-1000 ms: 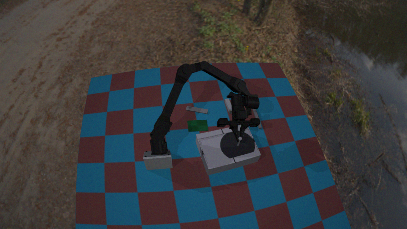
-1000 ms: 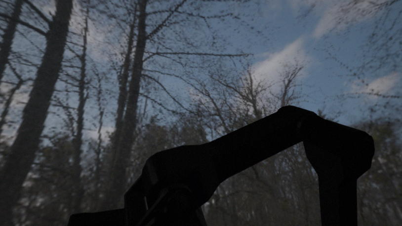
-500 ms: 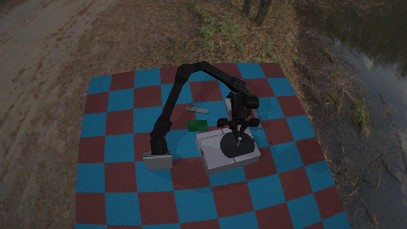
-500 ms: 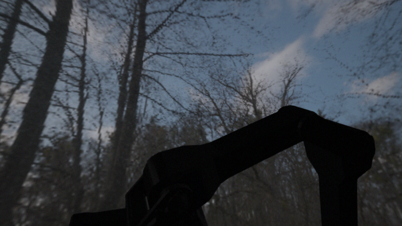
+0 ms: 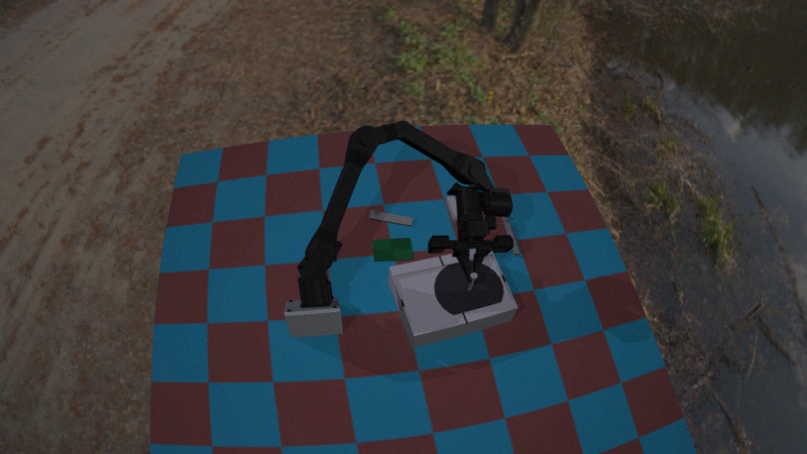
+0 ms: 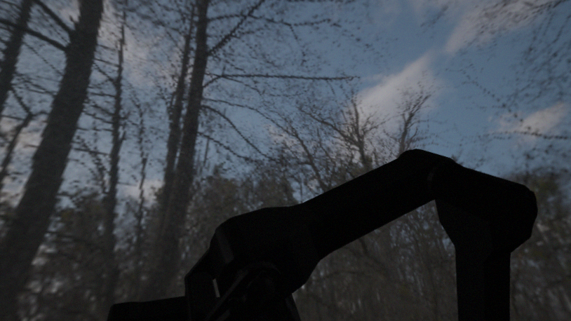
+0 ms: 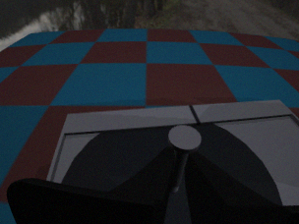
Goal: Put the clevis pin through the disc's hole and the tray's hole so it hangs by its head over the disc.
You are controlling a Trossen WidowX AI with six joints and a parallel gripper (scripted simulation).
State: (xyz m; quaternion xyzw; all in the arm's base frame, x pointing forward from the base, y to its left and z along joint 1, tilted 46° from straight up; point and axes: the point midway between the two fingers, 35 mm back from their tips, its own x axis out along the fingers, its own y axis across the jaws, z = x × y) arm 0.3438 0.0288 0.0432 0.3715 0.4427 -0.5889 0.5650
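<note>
The steel tray lies 50 mm below my gripper tip, 30 mm behind it and 10 mm to the left of it. Round my gripper tip: flat green piece (170 mm to the left, 160 mm behind, 90 mm below); then steel clevis pin (10 mm to the left, 10 mm below); then dark round disc (30 mm below, 10 mm to the left).
</note>
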